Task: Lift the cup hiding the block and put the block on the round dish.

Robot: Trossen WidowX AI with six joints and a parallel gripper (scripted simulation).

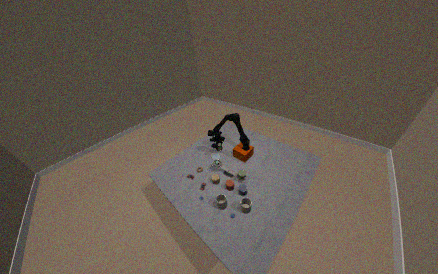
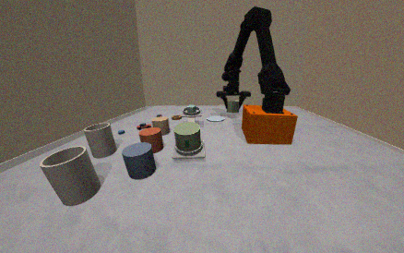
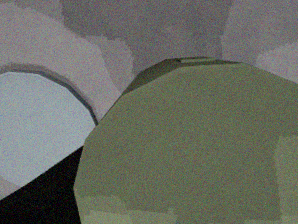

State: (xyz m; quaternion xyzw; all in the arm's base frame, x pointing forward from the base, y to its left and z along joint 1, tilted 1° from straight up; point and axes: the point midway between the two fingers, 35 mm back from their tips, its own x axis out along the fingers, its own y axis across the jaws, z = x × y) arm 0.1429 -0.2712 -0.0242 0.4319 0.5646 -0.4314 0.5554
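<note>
Now: gripper tip 90 mm short of the flat round grey dish, 50 mm to the right of it and 50 mm above it. The rest, counted from my gripper tip: balance (310 mm to the left, 160 mm ahead, 10 mm below); then red-orange cylinder (410 mm to the left, 240 mm ahead, 20 mm below).
</note>
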